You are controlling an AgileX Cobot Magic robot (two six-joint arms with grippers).
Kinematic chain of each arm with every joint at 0, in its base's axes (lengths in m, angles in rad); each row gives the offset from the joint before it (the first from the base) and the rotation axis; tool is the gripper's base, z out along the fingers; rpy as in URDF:
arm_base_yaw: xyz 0 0 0.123 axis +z
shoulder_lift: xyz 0 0 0 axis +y
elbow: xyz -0.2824 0 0.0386 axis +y
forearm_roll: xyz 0.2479 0 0.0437 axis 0.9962 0 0.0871
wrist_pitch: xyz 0 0 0 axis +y
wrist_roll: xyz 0.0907 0 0.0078 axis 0.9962 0 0.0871
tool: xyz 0 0 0 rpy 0 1.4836 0
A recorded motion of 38 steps. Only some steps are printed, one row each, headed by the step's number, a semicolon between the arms.
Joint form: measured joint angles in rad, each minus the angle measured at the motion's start. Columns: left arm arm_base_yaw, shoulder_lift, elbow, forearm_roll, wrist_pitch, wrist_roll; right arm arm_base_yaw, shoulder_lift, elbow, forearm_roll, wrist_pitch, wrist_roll.
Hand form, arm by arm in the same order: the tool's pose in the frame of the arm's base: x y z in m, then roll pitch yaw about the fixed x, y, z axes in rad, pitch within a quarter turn. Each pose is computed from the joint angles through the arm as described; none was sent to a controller.
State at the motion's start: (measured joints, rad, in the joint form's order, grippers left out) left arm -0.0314 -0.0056 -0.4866 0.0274 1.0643 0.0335; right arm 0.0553 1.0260 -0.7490 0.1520 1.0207 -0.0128
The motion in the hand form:
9: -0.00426 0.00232 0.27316 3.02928 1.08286 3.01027; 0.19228 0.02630 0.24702 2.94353 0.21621 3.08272
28: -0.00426 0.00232 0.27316 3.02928 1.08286 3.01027; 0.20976 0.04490 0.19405 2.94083 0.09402 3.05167
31: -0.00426 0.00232 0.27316 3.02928 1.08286 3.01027; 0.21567 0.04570 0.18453 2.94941 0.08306 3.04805
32: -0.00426 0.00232 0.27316 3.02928 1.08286 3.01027; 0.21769 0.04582 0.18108 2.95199 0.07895 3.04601
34: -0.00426 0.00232 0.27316 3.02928 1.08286 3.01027; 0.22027 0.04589 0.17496 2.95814 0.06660 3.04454
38: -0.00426 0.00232 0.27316 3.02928 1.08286 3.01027; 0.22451 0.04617 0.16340 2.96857 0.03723 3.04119
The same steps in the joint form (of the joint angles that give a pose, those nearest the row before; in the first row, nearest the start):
9: 0.0000 0.0000 0.0000 0.0000 0.0000 0.0000; 0.0000 0.1582 0.0000 0.0539 -0.0252 0.0129
28: 0.0000 0.0000 0.0000 0.0000 0.0000 0.0000; 0.0817 0.3497 0.0659 0.0828 -0.1784 0.0844
31: 0.0000 0.0000 0.0000 0.0000 0.0000 0.0000; 0.0844 0.3949 0.0659 0.0810 -0.2122 0.0861
32: 0.0000 0.0000 0.0000 0.0000 0.0000 0.0000; 0.0844 0.4110 0.0659 0.0812 -0.2240 0.0861
34: 0.0000 0.0000 0.0000 0.0000 0.0000 0.0000; 0.0844 0.4378 0.0669 0.0800 -0.2389 0.0862
38: 0.0000 0.0000 0.0000 0.0000 0.0000 0.0000; 0.0844 0.4892 0.0670 0.0800 -0.2600 0.0864

